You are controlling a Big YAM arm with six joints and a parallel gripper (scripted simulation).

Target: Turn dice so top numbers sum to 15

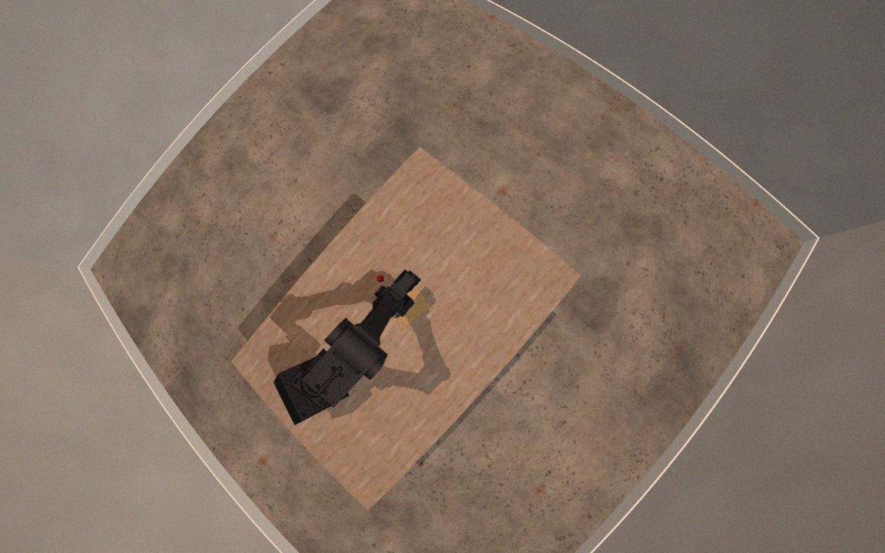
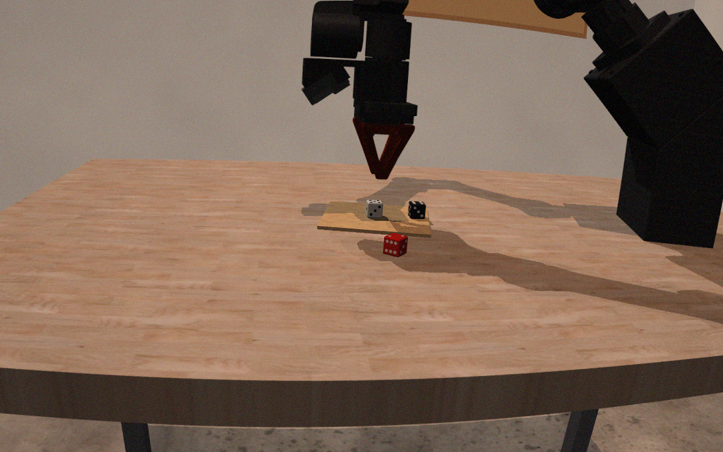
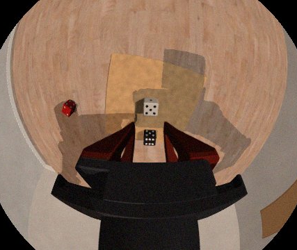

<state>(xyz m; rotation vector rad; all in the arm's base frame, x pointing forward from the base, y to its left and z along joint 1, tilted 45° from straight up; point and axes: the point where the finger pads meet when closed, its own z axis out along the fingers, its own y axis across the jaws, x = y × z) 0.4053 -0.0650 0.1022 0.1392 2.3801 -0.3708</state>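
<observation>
My hand is 5 cm above the white die. From my hand the other things lie so: tan mat (6 cm below); then red die (4 cm ahead, 14 cm to the left, 6 cm below); then black die (5 cm behind, 1 cm to the left, 5 cm below).
</observation>
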